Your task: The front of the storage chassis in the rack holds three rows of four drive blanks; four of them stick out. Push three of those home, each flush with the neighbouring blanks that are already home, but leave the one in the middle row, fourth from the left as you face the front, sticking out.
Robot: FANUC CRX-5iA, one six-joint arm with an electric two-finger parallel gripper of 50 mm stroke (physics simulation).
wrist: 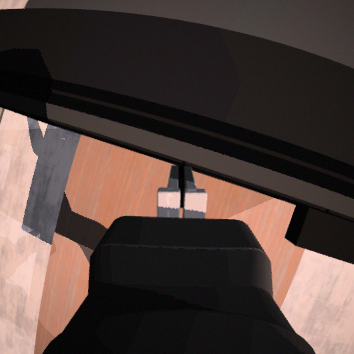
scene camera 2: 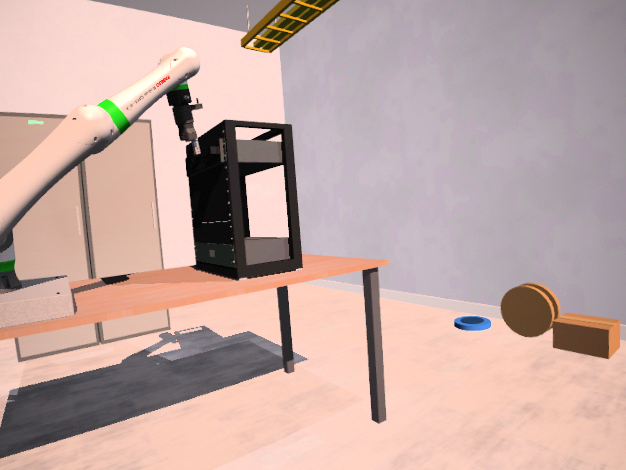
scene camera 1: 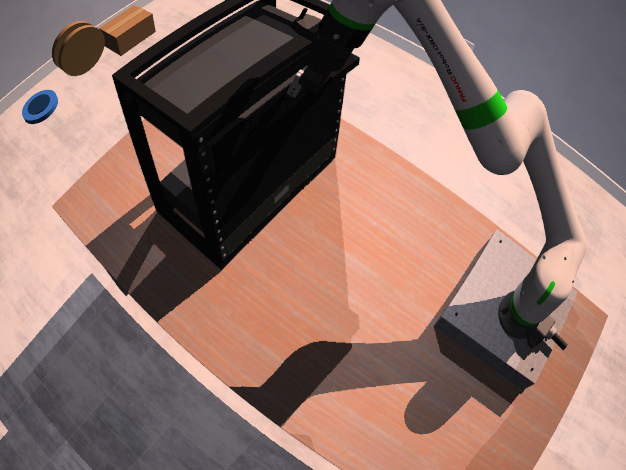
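Pixels of known places: gripper, between the fingertips: [wrist: 180, 177] [scene camera 2: 197, 154] [scene camera 1: 292, 93]; arm's base, origin of its link: [scene camera 1: 519, 315].
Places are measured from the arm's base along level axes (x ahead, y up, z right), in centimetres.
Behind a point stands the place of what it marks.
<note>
The rack [scene camera 1: 198, 192] @[x 71.4, y 30.6, z -49.6 cm] [scene camera 2: 294, 202] @[x 103.4, y 20.6, z -2.8 cm] [wrist: 150, 55] @[x 74.6, y 52.7, z -26.5 cm] is a tall black frame. The storage chassis [scene camera 1: 227, 60] @[x 87.8, y 46.2, z -28.2 cm] [scene camera 2: 259, 150] @[x 90.5, y 42.1, z -4.3 cm] appears as a grey box in its top part. Its front is in deep shadow in scene camera 1 and seen at a steep angle in scene camera 2; the separate drive blanks, and which of them stick out, cannot be made out. My gripper [scene camera 1: 292, 94] @[x 70.1, y 44.2, z -24.1 cm] [scene camera 2: 197, 151] @[x 70.1, y 44.2, z -24.1 cm] [wrist: 180, 177] @[x 70.1, y 44.2, z -24.1 cm] is shut and empty, pointing down at the upper front of the rack. In the wrist view its fingertips meet the dark front edge; whether they touch a blank cannot be told.
The rack stands on a wooden table [scene camera 1: 404, 242] @[x 41.9, y -7.6, z -5.1 cm] [scene camera 2: 333, 264] @[x 120.9, y -7.6, z -4.8 cm]. A grey base block [scene camera 1: 475, 283] @[x 17.1, y -0.3, z -2.8 cm] [scene camera 2: 37, 306] @[x 14.7, y -3.5, z 19.0 cm] carries the arm. A dark bracket [wrist: 325, 232] @[x 71.3, y 43.1, z -10.8 cm] projects at the right in the wrist view. A second grey unit [scene camera 2: 265, 250] @[x 89.8, y 2.1, z -4.7 cm] sits low in the rack.
</note>
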